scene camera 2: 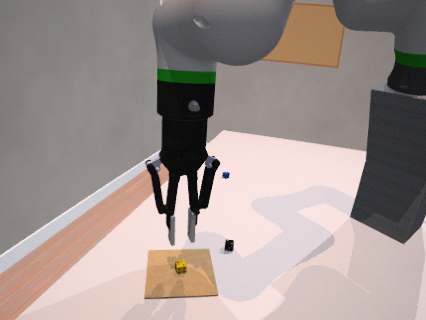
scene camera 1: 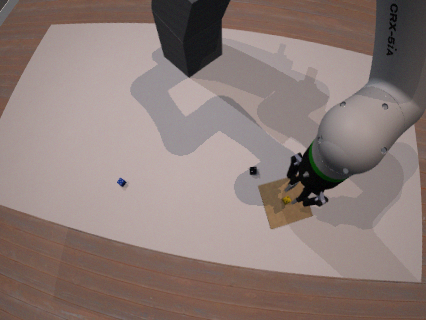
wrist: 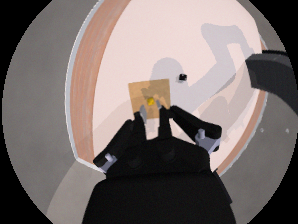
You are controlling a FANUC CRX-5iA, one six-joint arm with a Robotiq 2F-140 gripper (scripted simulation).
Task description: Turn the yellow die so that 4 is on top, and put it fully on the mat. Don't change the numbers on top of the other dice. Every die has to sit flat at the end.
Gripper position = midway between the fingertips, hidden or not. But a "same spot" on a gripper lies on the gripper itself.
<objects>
gripper: scene camera 2 181,240; scene camera 1; wrist
mat: scene camera 2; scene camera 1 278,214; wrist
same spot on mat: (wrist: 159,89) = (scene camera 2: 195,258)
same spot on gripper: (scene camera 1: 319,200) = (wrist: 103,163)
</objects>
